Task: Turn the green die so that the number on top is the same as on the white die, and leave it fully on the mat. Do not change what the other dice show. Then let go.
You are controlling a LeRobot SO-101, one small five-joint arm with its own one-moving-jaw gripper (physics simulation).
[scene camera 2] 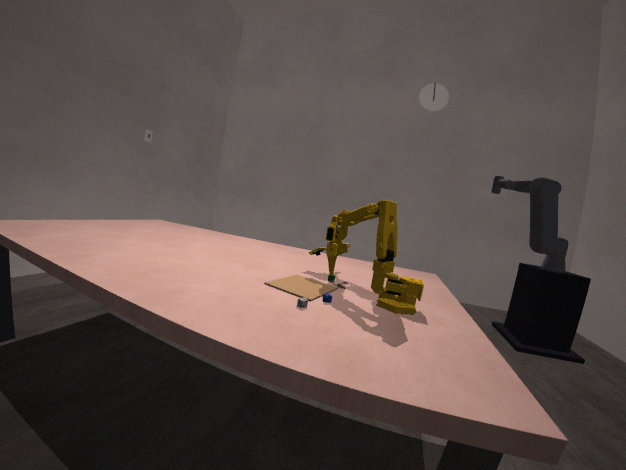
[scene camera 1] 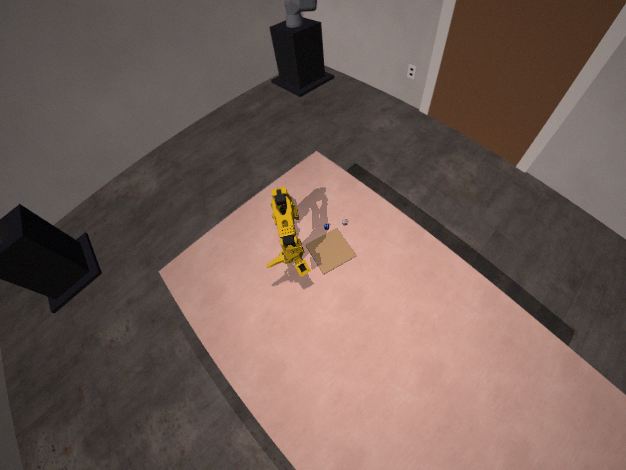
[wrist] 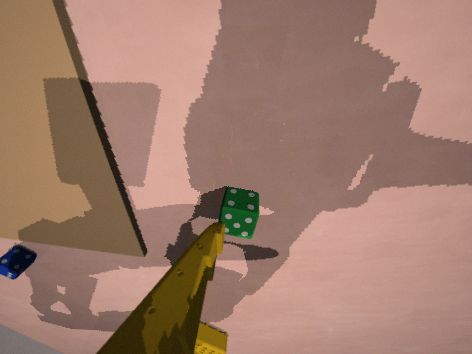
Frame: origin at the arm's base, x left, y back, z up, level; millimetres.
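Seen in the pictures: end effector, tool point: (scene camera 2: 331,273) (wrist: 223,234); arm's base, origin of the base link: (scene camera 2: 388,303).
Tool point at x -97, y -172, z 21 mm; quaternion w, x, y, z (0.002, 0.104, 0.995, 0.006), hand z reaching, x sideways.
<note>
Offsets run from my tool point to a thing's middle.
The green die {dx -5, dy +1, dz -12 mm} (scene camera 2: 331,278) (wrist: 240,216) lies on the table beside the tan mat {dx +117, dy -47, dz -19 mm} (scene camera 1: 338,250) (scene camera 2: 290,285) (wrist: 30,40), off it. In the wrist view its top seems to show five, and a side shows four. It is hidden in scene camera 1. The white die {dx +240, dy -1, dz -13 mm} (scene camera 1: 344,221) (scene camera 2: 302,303) stands off the mat; its number is too small to read. My gripper (scene camera 1: 282,262) (scene camera 2: 321,263) is fully open and empty. The tip of its fixed jaw (wrist: 212,242) is right at the green die and overlaps one corner of it in the wrist view; contact cannot be told.
The blue die {dx +176, dy +36, dz -13 mm} (scene camera 1: 326,226) (scene camera 2: 327,297) (wrist: 19,259) lies on the table near the mat's edge, between the white die and the arm's base side. The arm's shadow falls over the green die and part of the mat.
</note>
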